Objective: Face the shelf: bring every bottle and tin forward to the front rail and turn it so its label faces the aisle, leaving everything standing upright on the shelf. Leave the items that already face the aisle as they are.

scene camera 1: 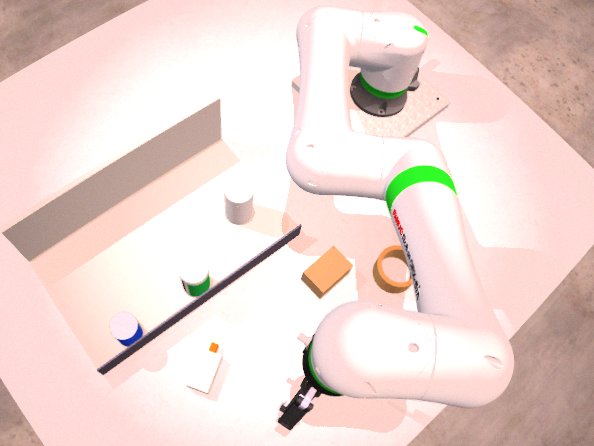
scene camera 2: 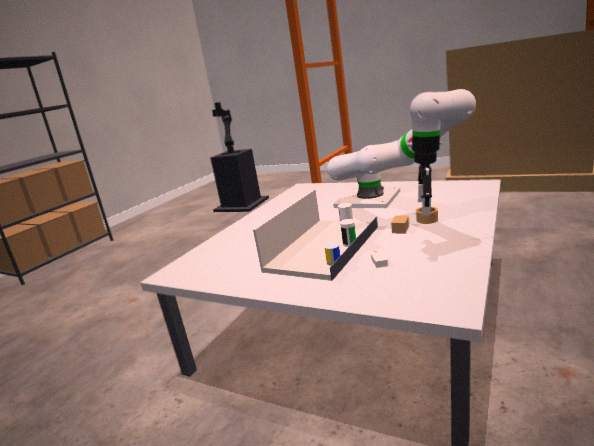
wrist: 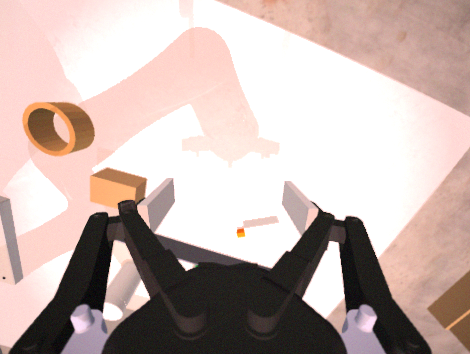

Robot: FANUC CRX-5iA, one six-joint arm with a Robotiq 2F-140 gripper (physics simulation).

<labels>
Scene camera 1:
gripper: 309,376
white tin: 238,191, on a shelf
blue and yellow tin: 124,326, on a shelf
orange-brown block: 327,271, on the table
dark front rail: 127,352
shelf back wall: 62,213
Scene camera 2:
gripper: 423,208
dark front rail: 345,257
shelf back wall: 274,235
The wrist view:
gripper: 229,191
white bottle with orange cap: 263,229, on the table
white tin: 120,291
orange-brown block: 109,186
dark front rail: 183,251
</labels>
